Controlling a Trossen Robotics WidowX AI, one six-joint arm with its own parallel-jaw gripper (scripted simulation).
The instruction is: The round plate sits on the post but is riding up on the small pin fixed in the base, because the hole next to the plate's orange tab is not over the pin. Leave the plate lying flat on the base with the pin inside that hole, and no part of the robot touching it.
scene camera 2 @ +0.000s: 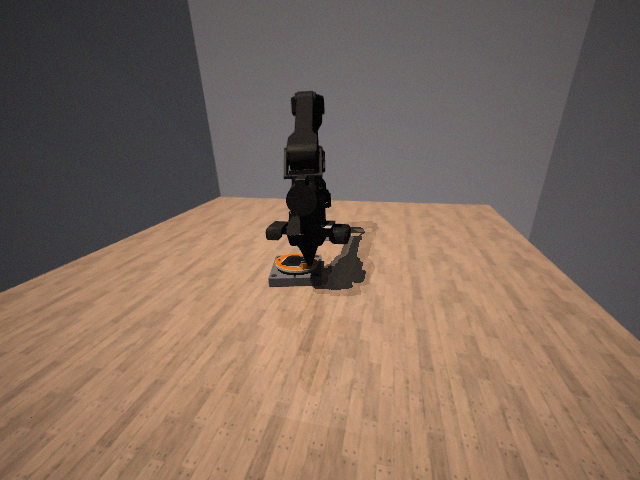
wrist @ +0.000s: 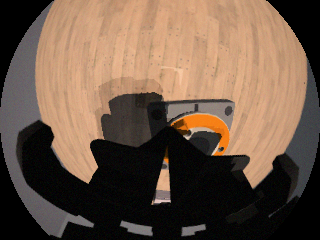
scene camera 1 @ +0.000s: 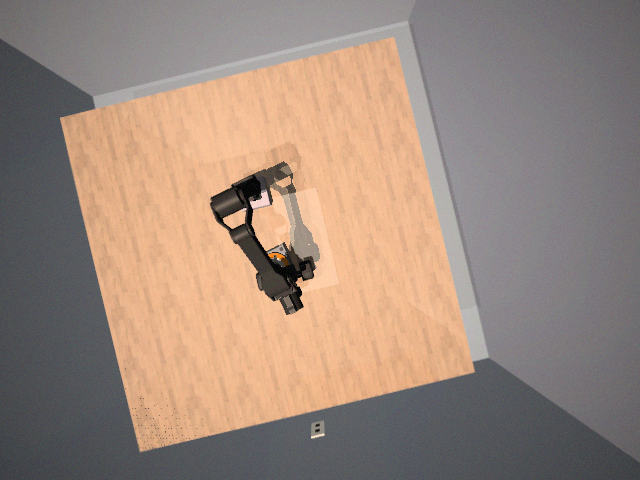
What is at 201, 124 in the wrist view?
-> A plate.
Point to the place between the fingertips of the gripper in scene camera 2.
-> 310, 265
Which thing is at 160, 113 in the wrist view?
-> A square grey base.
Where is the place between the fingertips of the gripper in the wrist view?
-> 168, 130
